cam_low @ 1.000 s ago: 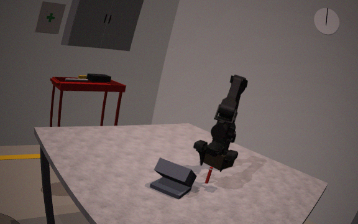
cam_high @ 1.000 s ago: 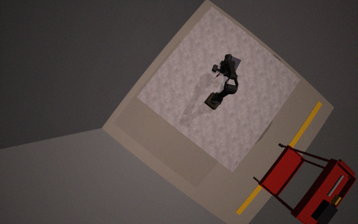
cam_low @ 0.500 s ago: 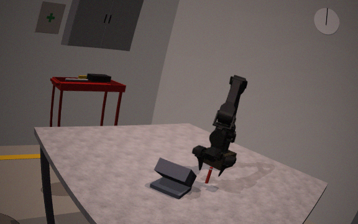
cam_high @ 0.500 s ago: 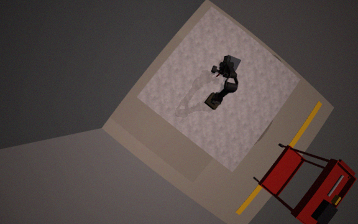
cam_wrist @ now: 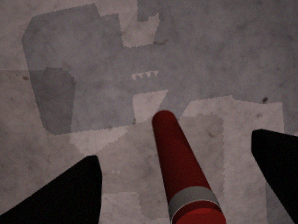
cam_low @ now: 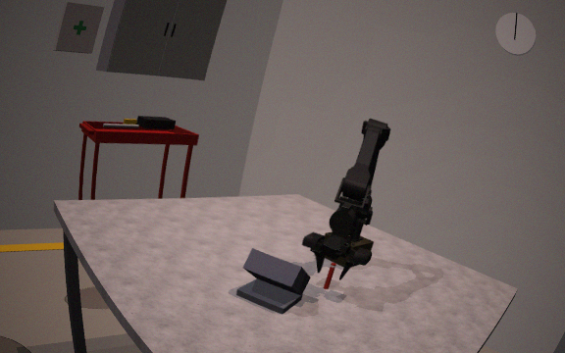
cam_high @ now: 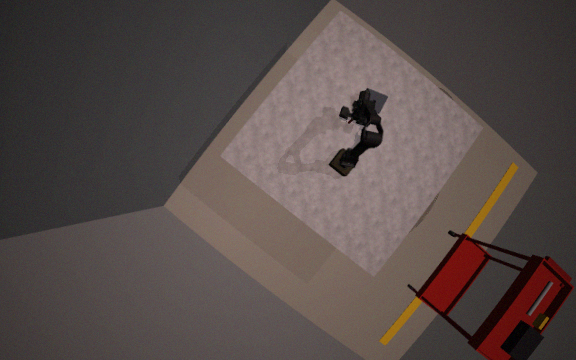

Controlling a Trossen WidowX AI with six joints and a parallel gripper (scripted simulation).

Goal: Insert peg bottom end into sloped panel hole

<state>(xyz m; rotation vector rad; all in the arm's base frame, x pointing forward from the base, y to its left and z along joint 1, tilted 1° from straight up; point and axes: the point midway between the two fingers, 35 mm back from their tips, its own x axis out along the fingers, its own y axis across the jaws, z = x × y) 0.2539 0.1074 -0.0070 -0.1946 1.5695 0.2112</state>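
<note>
The sloped panel is 17 cm ahead of my gripper tip, 4 cm to the right of it and 3 cm above it. Round my gripper tip: red peg 2 cm above.
</note>
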